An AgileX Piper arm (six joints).
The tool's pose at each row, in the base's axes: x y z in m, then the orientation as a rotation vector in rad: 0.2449 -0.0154 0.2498 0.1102 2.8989 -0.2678; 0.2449 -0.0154 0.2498 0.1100 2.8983 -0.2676; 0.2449 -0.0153 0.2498 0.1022 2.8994 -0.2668; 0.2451 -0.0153 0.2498 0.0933 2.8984 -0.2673; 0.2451 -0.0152 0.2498 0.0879 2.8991 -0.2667; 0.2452 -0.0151 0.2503 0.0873 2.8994 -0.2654; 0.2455 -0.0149 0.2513 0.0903 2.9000 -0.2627; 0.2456 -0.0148 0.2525 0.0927 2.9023 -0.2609; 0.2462 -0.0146 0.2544 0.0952 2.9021 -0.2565; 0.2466 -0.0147 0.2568 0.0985 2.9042 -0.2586; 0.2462 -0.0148 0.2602 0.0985 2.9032 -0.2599; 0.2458 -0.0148 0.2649 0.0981 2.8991 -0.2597; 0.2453 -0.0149 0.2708 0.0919 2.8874 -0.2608; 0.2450 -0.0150 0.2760 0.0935 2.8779 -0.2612; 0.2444 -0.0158 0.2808 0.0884 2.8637 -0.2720
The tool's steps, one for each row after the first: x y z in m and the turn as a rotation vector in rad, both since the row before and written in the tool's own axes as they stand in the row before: 0.0000 0.0000 0.0000 -0.0001 -0.0006 -0.0001; 0.0000 0.0001 0.0000 -0.0012 0.0003 -0.0053; -0.0002 0.0000 0.0000 -0.0003 -0.0018 -0.0059; 0.0000 0.0001 0.0000 -0.0009 0.0002 -0.0037; -0.0002 0.0000 -0.0005 -0.0009 0.0002 -0.0003; -0.0005 0.0000 -0.0009 -0.0016 0.0007 0.0022; -0.0004 -0.0001 -0.0011 -0.0011 0.0024 0.0015; -0.0010 -0.0001 -0.0017 -0.0028 -0.0002 0.0021; -0.0009 -0.0005 -0.0022 0.0016 0.0025 0.0018; -0.0004 -0.0007 -0.0033 0.0009 -0.0009 0.0000; -0.0007 -0.0008 -0.0046 0.0000 -0.0041 0.0002; -0.0009 -0.0011 -0.0057 0.0006 -0.0121 -0.0030; -0.0010 -0.0010 -0.0050 0.0007 -0.0093 0.0020; -0.0007 -0.0016 -0.0046 0.0074 -0.0139 -0.0030
